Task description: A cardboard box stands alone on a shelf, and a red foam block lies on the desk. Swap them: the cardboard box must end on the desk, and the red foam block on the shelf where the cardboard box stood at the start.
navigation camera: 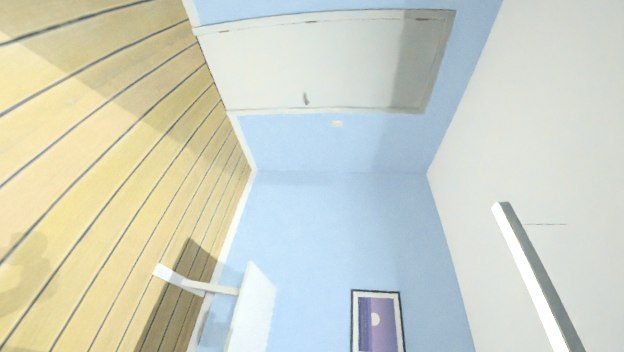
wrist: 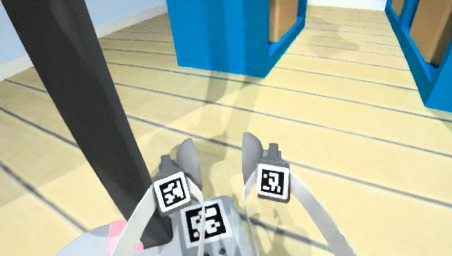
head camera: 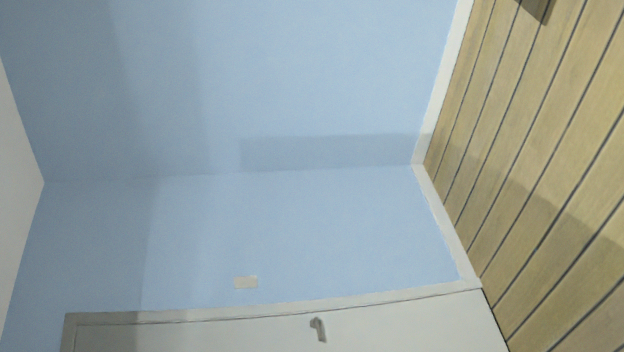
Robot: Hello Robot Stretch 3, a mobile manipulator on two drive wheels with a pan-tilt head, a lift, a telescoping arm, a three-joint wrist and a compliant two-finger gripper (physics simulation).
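Places are measured from the robot's base along level axes (x ahead, y left, z up), in metres.
Pixels of known places: gripper, fingertip midpoint: (wrist: pixel 220 153).
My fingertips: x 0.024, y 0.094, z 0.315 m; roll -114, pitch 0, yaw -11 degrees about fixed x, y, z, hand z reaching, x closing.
Behind a point stands the place of what it marks.
My gripper (wrist: pixel 220 153) {x 0.024, y 0.094, z 0.315 m} is open and empty in the wrist view, low in front of my mast, with bare floor between and beyond its fingertips. Two blue shelf units stand beyond it in the wrist view: one (wrist: pixel 215 37) {x 0.210, y 0.943, z 0.159 m} at the top middle and one (wrist: pixel 440 92) {x 0.846, y 0.365, z 0.066 m} at the right edge. Brown boxes (wrist: pixel 284 19) {x 0.609, y 1.080, z 0.165 m} (wrist: pixel 431 30) {x 1.060, y 0.610, z 0.192 m} show in their openings; I cannot tell whether either is the cardboard box of the task. The red foam block does not show in these views. A white table-like top (navigation camera: pixel 252 310) {x -0.882, y -1.200, z 0.720 m} on a white leg stands at the lower left of the navigation view; whether it is the desk is unclear.
A closed white door (head camera: pixel 250 335) {x 0.763, y -2.006, z 1.228 m} (navigation camera: pixel 310 65) {x 0.986, y -1.762, z 0.991 m} is set in the blue wall (head camera: pixel 300 90) {x -0.388, y -2.438, z 0.868 m} (navigation camera: pixel 340 220) {x -0.508, y -2.329, z 1.291 m}. A framed purple picture (navigation camera: pixel 386 325) {x -1.240, y -1.632, z 1.709 m} hangs near the white top. A long ceiling lamp (navigation camera: pixel 532 280) {x -0.372, y -0.825, z 2.078 m} shows at the right. My dark mast (wrist: pixel 75 100) {x -0.069, y 0.116, z 0.374 m} crosses the wrist view's left side.
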